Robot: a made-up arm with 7 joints. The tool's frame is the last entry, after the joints.
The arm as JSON. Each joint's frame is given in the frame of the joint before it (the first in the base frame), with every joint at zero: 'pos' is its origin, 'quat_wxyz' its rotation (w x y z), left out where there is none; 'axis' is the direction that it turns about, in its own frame. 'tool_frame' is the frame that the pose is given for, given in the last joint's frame.
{
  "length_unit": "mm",
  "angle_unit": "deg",
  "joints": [
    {
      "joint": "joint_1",
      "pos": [
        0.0,
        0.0,
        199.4
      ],
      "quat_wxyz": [
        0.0,
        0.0,
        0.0,
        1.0
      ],
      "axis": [
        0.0,
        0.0,
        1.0
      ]
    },
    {
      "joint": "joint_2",
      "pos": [
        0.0,
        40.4,
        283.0
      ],
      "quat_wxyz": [
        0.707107,
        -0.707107,
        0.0,
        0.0
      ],
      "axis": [
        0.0,
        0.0,
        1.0
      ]
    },
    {
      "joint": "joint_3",
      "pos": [
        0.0,
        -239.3,
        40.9
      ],
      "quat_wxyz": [
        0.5,
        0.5,
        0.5,
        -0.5
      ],
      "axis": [
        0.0,
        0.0,
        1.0
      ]
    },
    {
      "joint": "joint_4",
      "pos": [
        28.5,
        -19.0,
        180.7
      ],
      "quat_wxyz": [
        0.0,
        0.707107,
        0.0,
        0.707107
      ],
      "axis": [
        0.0,
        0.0,
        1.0
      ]
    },
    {
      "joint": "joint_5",
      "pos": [
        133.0,
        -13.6,
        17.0
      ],
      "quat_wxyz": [
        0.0,
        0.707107,
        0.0,
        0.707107
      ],
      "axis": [
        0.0,
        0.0,
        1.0
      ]
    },
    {
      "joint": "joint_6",
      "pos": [
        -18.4,
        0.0,
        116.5
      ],
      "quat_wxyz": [
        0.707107,
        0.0,
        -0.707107,
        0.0
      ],
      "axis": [
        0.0,
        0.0,
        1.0
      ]
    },
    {
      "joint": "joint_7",
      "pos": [
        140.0,
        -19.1,
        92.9
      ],
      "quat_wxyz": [
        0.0,
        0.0,
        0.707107,
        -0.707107
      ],
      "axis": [
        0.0,
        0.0,
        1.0
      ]
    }
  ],
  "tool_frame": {
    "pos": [
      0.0,
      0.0,
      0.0
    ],
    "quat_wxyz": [
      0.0,
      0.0,
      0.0,
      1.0
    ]
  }
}
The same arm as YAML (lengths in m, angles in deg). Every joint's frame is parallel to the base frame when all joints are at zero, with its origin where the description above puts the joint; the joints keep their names.
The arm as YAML. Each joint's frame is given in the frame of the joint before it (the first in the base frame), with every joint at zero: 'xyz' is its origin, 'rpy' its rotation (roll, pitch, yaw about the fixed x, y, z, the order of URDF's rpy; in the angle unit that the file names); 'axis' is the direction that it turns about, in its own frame. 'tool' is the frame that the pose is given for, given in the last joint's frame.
units:
  length: m
  angle: deg
joints:
  - name: joint_1
    type: revolute
    origin:
      xyz: [0.0, 0.0, 0.1994]
      rpy: [0.0, 0.0, 0.0]
    axis: "+z"
  - name: joint_2
    type: revolute
    origin:
      xyz: [0.0, -0.0404, 0.283]
      rpy: [0.0, 0.0, 0.0]
    axis: "-y"
  - name: joint_3
    type: revolute
    origin:
      xyz: [0.0, -0.0409, 0.2393]
      rpy: [0.0, 0.0, 0.0]
    axis: "+z"
  - name: joint_4
    type: revolute
    origin:
      xyz: [0.019, 0.0285, 0.1807]
      rpy: [0.0, 0.0, 0.0]
    axis: "+y"
  - name: joint_5
    type: revolute
    origin:
      xyz: [-0.0136, 0.017, 0.133]
      rpy: [0.0, 0.0, 0.0]
    axis: "+z"
  - name: joint_6
    type: revolute
    origin:
      xyz: [0.0, -0.0184, 0.1165]
      rpy: [0.0, 0.0, 0.0]
    axis: "-y"
  - name: joint_7
    type: revolute
    origin:
      xyz: [0.0191, -0.0929, 0.14]
      rpy: [0.0, 0.0, 0.0]
    axis: "+x"
tool:
  origin:
    xyz: [0.0, 0.0, 0.0]
    rpy: [180.0, -90.0, 0.0]

